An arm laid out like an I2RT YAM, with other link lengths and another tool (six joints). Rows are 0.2 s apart.
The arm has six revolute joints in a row. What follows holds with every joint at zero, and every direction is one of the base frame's.
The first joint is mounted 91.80 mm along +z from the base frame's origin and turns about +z.
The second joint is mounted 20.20 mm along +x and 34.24 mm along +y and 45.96 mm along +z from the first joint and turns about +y.
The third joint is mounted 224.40 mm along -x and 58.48 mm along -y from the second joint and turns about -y.
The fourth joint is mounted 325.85 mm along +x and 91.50 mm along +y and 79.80 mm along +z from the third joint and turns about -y.
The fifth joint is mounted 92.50 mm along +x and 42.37 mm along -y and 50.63 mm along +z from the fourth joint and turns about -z.
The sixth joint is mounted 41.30 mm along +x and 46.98 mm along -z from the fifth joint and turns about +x.
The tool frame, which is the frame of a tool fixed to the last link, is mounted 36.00 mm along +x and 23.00 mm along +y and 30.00 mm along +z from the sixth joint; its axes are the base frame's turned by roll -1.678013, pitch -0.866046 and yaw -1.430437 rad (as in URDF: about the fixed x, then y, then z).
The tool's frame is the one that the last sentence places.
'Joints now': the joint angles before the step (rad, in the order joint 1, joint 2, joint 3, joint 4, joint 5, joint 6). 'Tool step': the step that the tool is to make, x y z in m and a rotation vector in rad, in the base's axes. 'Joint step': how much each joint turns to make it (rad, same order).
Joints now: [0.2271 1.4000 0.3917 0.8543 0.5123 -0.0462]
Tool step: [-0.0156 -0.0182 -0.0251 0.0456 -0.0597 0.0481]
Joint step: [-0.0594 0.1085 -0.0666 0.2332 -0.1108 0.0216]
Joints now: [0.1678 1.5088 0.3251 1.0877 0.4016 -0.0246]
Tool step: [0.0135 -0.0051 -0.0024 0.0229 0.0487 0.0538]
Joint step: [-0.0364 0.0124 0.0428 -0.0821 -0.0932 0.0200]
